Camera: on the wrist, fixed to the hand. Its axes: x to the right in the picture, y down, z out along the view.
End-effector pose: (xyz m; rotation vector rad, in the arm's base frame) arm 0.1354 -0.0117 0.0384 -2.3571 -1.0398 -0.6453
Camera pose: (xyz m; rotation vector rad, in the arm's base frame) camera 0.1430 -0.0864 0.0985 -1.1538 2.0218 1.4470
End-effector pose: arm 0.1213 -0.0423 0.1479 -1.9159 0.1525 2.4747
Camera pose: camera 0.2051 -0.0856 0.1289 -0.6171 -1.4796 -0.4130
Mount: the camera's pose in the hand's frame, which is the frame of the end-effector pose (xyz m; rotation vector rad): -0.0005 0.0362 -0.0891 0.3077 -0.9183 2.9749
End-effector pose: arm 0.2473 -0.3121 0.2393 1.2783 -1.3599 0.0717
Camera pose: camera 0.2815 -0.2361 0.2872 1.3208 1.9005 -1.2563
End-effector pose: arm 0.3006 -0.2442 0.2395 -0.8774 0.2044 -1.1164
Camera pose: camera 0.2763 -0.2837 0.1552 0.0246 0.2627 1.9389
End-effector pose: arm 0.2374 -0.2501 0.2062 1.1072 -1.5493 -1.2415
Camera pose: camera 0.3182 -0.2668 0.2556 -1.8773 -1.6247 0.8932
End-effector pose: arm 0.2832 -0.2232 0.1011 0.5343 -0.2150 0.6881
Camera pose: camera 0.2606 -0.1525 0.0400 -0.2290 1.2286 -2.0390
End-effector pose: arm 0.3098 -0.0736 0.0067 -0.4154 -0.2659 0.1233
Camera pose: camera 0.3319 -0.0748 -0.0869 0.0400 0.2514 -2.9905
